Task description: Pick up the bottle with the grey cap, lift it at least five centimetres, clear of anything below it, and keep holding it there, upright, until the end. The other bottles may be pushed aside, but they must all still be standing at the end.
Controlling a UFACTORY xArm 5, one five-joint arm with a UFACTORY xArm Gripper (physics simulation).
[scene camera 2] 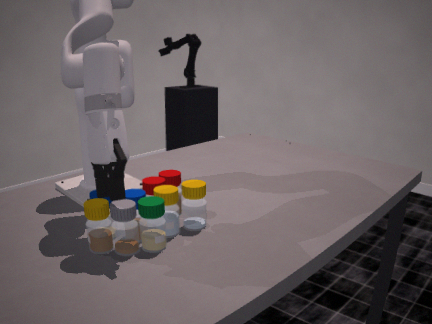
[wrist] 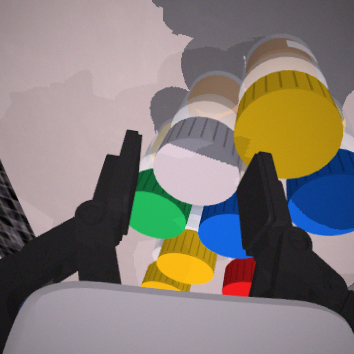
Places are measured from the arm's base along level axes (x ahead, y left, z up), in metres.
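Pixels of known places: gripper, fingertip midpoint: point(scene camera 2: 111, 198) point(wrist: 193, 161).
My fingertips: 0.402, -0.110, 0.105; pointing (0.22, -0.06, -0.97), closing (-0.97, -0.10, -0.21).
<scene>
Ahead of a thing's pixels: the offset from my fingertips to its middle, as dx, dy, dz. Level surfaces: height alone.
The bottle with the grey cap @(-0.005, +0.025, -0.071) point(scene camera 2: 125, 231) point(wrist: 199, 167) stands upright in the front row, with brown contents. On one side of it stands a yellow-capped bottle @(-0.040, -0.021, -0.071) point(scene camera 2: 98, 227) point(wrist: 288, 125), and on the other a green-capped bottle @(+0.012, +0.082, -0.071) point(scene camera 2: 152, 225) point(wrist: 156, 215). My gripper point(scene camera 2: 111, 194) point(wrist: 193, 161) is open, partly narrowed, with nothing held. In the wrist view its fingers are on both sides of the grey cap; the right finger is close to the yellow cap. In the scene view the fingers are just behind and above the grey cap, partly hiding a blue cap.
Behind stand bottles with blue caps @(-0.050, +0.070, -0.031) point(scene camera 2: 135, 196) point(wrist: 225, 236), red caps point(scene camera 2: 170, 177) point(wrist: 239, 280) and yellow caps @(-0.033, +0.141, -0.031) point(scene camera 2: 193, 189) point(wrist: 186, 262). All stand upright on the table @(dz -0.123) point(scene camera 2: 260, 200). A black pedestal point(scene camera 2: 192, 117) with a small black arm is beyond the table.
</scene>
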